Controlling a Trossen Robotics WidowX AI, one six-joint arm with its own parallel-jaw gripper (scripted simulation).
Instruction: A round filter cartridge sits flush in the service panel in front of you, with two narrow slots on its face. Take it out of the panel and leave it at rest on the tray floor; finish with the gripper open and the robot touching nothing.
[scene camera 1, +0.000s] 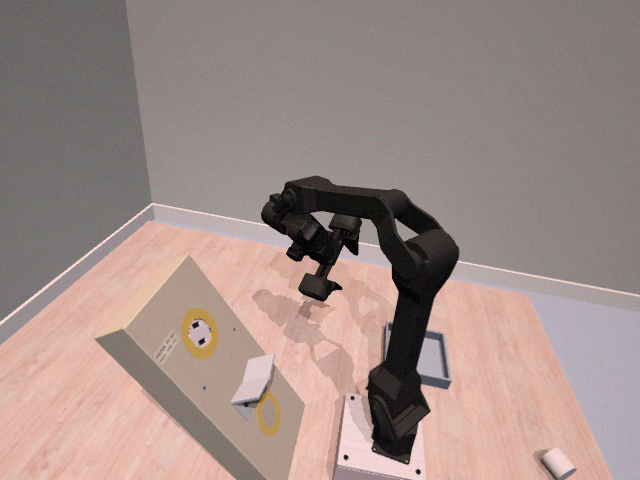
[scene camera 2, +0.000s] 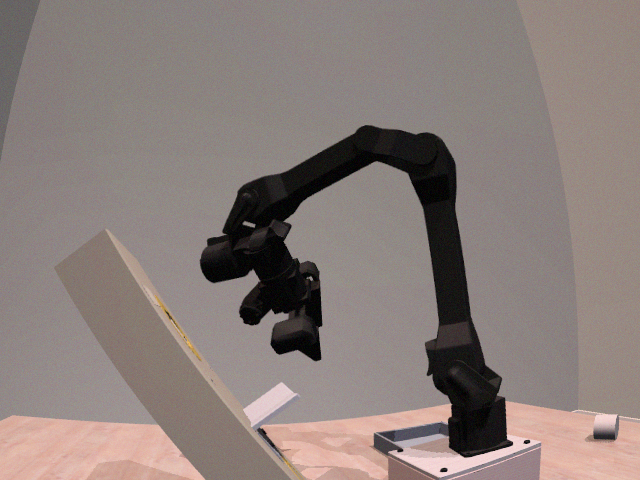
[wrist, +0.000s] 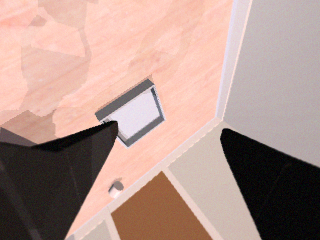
Note:
My gripper is open, with nothing in its grasp. Further things: a beige service panel and a grey tray.
My gripper also shows in scene camera 1 and in the wrist view.

